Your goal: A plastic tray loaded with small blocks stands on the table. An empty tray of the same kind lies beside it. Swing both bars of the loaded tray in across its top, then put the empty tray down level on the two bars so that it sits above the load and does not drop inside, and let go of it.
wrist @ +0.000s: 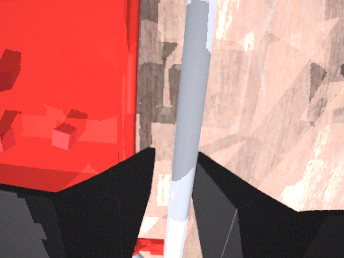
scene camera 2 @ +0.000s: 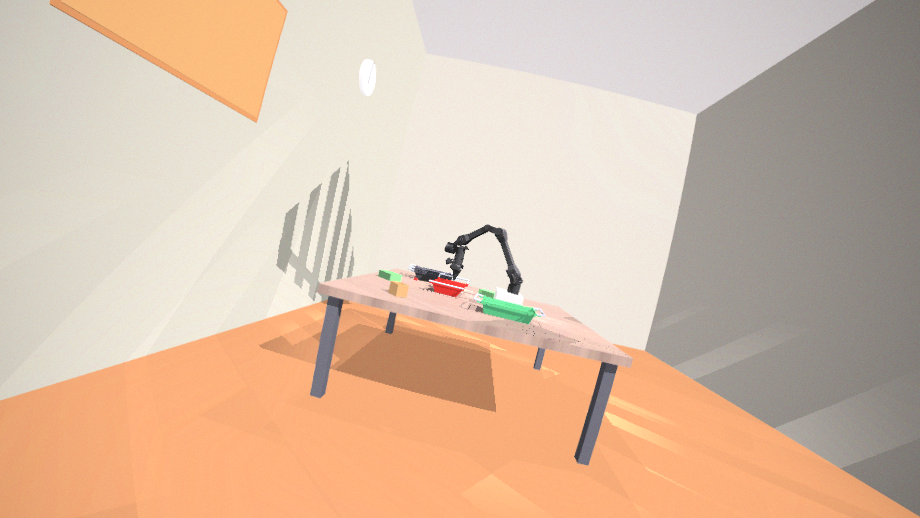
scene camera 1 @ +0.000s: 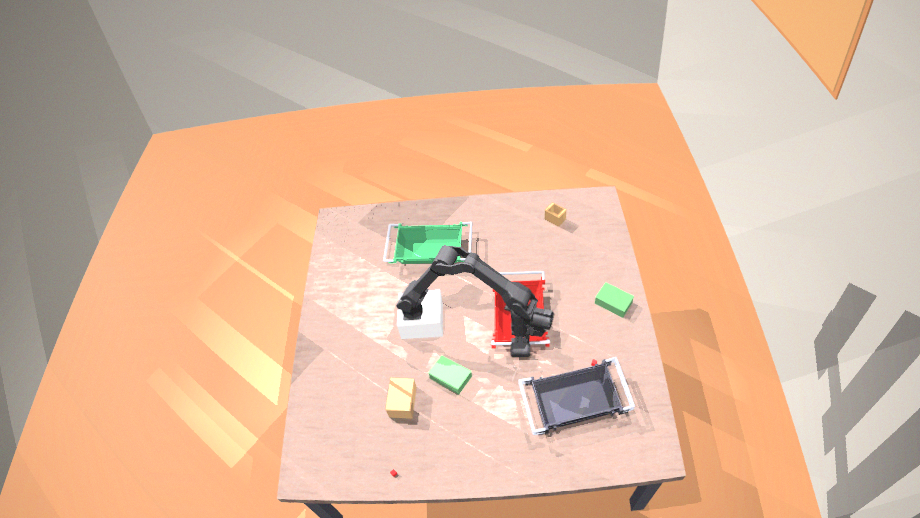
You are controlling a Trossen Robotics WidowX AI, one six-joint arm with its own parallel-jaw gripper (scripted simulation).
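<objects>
In the wrist view a green tray is out of frame; scene camera 1 and scene camera 2 show the tray. On the green tray [scene camera 2: 494,307] and [scene camera 1: 446,230] are the same spot.
</objects>
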